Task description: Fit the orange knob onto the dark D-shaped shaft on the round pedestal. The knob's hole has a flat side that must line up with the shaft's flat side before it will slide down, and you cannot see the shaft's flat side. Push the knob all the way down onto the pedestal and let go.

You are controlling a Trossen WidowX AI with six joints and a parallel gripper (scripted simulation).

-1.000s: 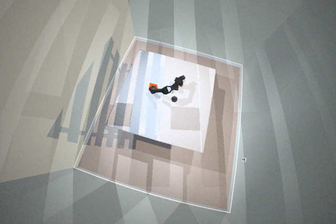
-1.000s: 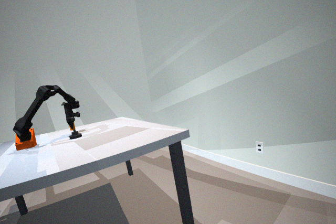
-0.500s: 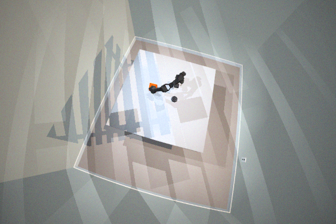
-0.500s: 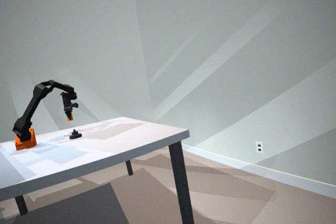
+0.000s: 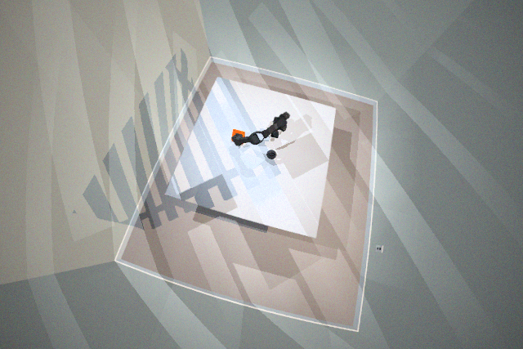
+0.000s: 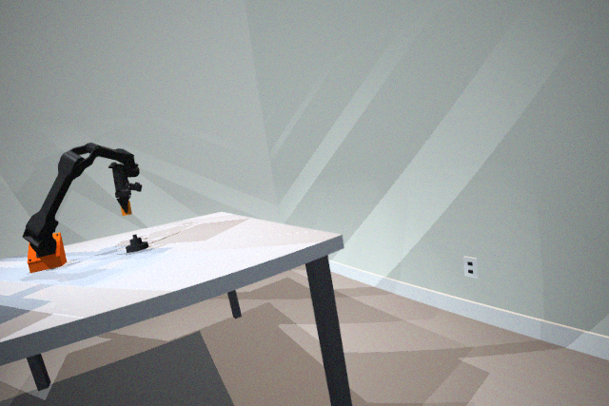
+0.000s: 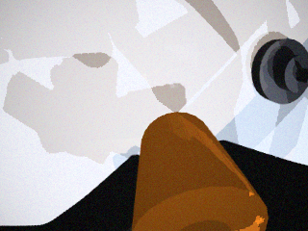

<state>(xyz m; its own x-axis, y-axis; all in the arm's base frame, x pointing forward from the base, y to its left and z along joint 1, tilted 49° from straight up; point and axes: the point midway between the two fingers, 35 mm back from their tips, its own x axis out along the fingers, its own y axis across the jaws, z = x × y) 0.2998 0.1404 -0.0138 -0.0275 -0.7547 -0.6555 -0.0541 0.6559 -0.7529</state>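
Now: gripper tip 20 mm short of the dark round pedestal, 160 mm to the left of it and 110 mm above it. From my gripper tip the other things lie so: orange knob 20 mm above.
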